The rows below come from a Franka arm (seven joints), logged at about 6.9 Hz.
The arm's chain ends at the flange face. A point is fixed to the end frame.
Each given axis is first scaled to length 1.
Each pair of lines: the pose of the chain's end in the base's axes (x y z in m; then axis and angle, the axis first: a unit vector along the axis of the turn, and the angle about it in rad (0 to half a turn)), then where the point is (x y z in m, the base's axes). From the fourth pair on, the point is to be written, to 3 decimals.
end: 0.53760 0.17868 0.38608 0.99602 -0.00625 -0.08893 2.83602
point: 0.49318 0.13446 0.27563
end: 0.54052 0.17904 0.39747 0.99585 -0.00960 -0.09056 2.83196
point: 0.49556 0.13461 0.28732
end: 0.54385 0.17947 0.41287 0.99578 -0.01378 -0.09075 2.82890
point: 0.49864 0.13498 0.30285
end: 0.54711 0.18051 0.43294 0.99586 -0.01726 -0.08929 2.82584
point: 0.502 0.136 0.323
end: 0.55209 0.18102 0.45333 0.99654 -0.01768 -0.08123 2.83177
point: 0.509 0.137 0.342
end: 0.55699 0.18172 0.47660 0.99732 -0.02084 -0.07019 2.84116
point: 0.516 0.139 0.364
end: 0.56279 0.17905 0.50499 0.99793 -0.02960 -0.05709 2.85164
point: 0.525 0.138 0.391
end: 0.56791 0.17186 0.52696 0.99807 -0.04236 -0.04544 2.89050
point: 0.532 0.136 0.411
